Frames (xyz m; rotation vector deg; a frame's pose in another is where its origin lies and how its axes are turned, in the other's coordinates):
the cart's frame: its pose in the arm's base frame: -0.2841 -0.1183 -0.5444 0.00 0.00 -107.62
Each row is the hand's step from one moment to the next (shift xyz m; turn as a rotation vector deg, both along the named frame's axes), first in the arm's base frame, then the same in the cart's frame.
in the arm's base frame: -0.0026 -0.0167 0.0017 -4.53 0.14 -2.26
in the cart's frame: 0.0167 0.0026 0.0017 1.24 -4.36 -2.26
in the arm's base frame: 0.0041 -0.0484 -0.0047 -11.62 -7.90 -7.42
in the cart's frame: 0.0449 0.0186 -0.0047 11.05 -8.68 -7.42
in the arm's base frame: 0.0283 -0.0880 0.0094 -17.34 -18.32 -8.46
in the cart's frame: 0.0753 0.0536 0.0094 22.71 -10.98 -8.46
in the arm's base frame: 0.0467 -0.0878 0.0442 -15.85 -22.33 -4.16
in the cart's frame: 0.0695 0.0711 0.0442 26.08 -8.35 -4.16
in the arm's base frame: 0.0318 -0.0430 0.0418 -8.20 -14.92 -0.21
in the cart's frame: 0.0314 0.0433 0.0418 16.70 -3.30 -0.21
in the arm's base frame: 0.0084 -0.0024 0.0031 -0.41 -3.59 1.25
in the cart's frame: -0.0003 0.0087 0.0031 3.55 0.70 1.25
